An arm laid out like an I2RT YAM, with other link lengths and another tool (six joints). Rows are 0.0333 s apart.
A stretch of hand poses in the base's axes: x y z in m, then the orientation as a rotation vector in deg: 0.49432 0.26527 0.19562 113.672 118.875 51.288; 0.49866 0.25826 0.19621 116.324 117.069 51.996; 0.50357 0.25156 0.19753 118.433 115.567 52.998; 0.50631 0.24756 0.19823 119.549 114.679 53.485; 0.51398 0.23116 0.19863 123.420 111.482 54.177; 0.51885 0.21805 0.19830 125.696 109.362 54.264; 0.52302 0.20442 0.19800 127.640 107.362 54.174; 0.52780 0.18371 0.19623 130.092 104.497 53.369; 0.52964 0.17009 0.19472 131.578 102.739 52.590; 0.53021 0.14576 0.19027 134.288 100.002 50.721; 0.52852 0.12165 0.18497 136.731 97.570 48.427; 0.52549 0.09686 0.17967 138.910 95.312 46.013; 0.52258 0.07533 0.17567 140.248 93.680 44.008; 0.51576 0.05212 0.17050 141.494 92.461 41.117; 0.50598 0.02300 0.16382 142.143 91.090 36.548
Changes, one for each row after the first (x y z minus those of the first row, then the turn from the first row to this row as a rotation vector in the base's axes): 0.00434 -0.00701 0.00059 1.264 0.623 -1.750; 0.00925 -0.01371 0.00191 2.559 1.011 -3.100; 0.01199 -0.01771 0.00261 3.205 1.194 -3.870; 0.01966 -0.03411 0.00301 4.830 2.061 -6.708; 0.02453 -0.04722 0.00268 5.574 2.577 -8.545; 0.02870 -0.06085 0.00238 6.097 2.999 -10.243; 0.03348 -0.08156 0.00061 6.297 3.585 -12.689; 0.03532 -0.09518 -0.00090 6.256 4.027 -14.221; 0.03589 -0.11951 -0.00535 6.023 5.197 -16.758; 0.03420 -0.14362 -0.01065 5.494 6.483 -19.091; 0.03117 -0.16841 -0.01595 4.833 7.752 -21.264; 0.02826 -0.18994 -0.01995 4.100 8.614 -22.828; 0.02144 -0.21315 -0.02512 2.862 9.857 -24.226; 0.01166 -0.24227 -0.03180 0.299 11.194 -25.875
